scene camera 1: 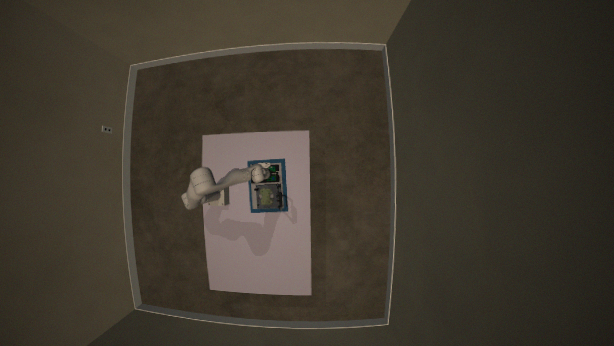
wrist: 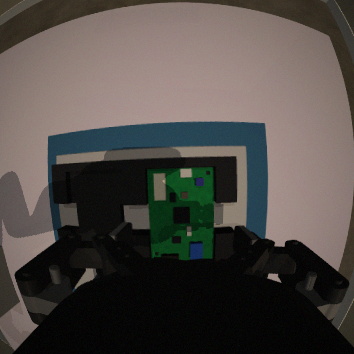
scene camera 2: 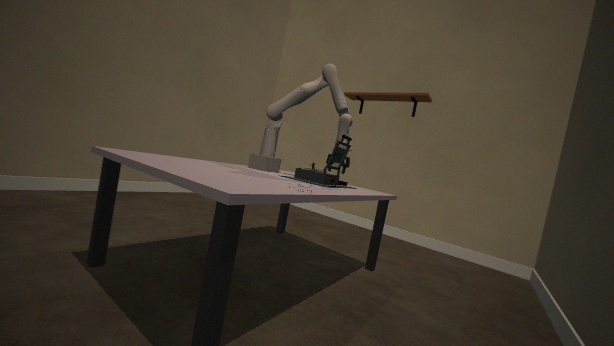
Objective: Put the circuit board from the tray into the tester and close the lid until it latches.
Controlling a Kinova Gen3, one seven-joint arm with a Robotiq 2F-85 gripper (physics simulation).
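Places are measured from the arm's base along level axes (x ahead, y left, z up), in centimetres.
Pixels of known places: gripper, fingertip midpoint: [wrist: 182, 236] [scene camera 2: 335, 172]; arm's base, link origin: [scene camera 1: 215, 194] [scene camera 2: 267, 156].
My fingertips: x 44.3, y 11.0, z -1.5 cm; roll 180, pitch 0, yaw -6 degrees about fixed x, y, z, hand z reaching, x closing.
Note:
For each thing: its middle in the pictures, then the offset to it from my fingertips. "pt": a spot on its surface instead. Level surfaces: height alone.
- green circuit board, body centre: [wrist: 181, 218] [scene camera 1: 271, 173] dx -0.1, dy +0.2, dz -5.0 cm
- black tray, surface spot: [wrist: 100, 182] pt dx -9.2, dy +4.8, dz -5.5 cm
- blue-bordered mat, surface height: dz -7.1 cm
- pale table, surface height: dz -7.3 cm
The green circuit board [scene camera 1: 274, 177] [wrist: 192, 202] lies flat in the black tray [wrist: 100, 182], in the tray's right part in the wrist view. My gripper [scene camera 2: 337, 183] [wrist: 182, 236] is open, pointing down low over the tray. In the wrist view its fingers stand to the left and right of the board's near end, apart from it; their height over it is hard to judge. The tester [scene camera 1: 258, 201] [scene camera 2: 311, 175] is a grey box beside the tray, with an olive area on top and dark parts at its right edge in scene camera 1. Its lid position is too small to tell.
Tray and tester stand on a blue-bordered mat [scene camera 1: 260, 210] [wrist: 155, 132] on the pale table [scene camera 1: 230, 275] [scene camera 2: 175, 172] [wrist: 175, 65]. The arm's base block [scene camera 2: 264, 163] is behind them. A brown shelf [scene camera 2: 387, 96] hangs on the wall.

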